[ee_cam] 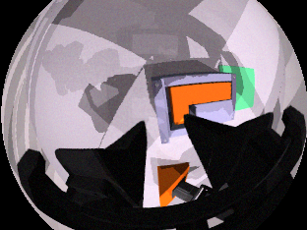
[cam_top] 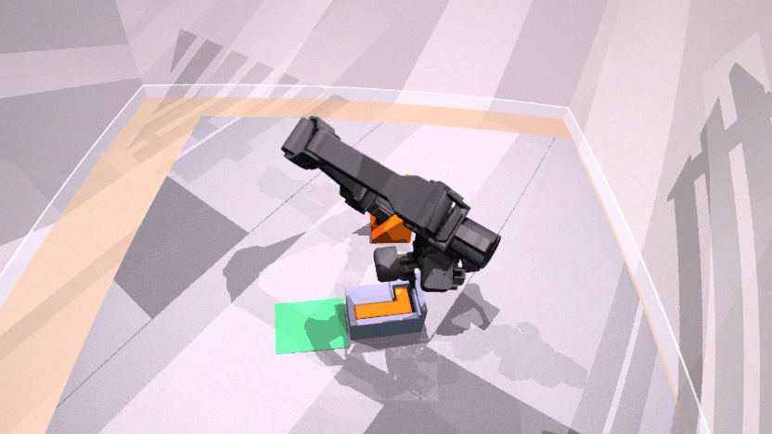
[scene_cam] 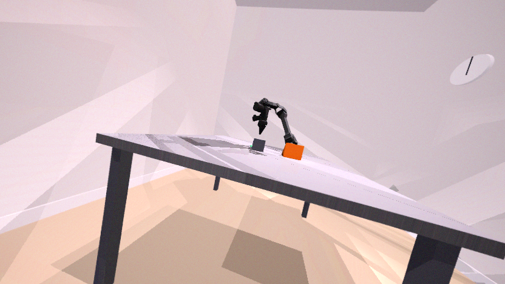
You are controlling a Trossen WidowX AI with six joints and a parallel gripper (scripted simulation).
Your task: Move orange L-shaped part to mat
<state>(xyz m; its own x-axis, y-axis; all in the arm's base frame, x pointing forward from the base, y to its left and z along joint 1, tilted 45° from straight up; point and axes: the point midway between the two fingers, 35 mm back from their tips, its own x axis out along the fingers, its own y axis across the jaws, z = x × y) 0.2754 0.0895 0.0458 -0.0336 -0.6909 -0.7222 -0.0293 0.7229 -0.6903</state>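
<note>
The orange L-shaped part is 10 mm behind my gripper tip, 60 mm to the right of it and 80 mm below it. Round my gripper tip: green mat: 220 mm to the right, 140 mm below.
</note>
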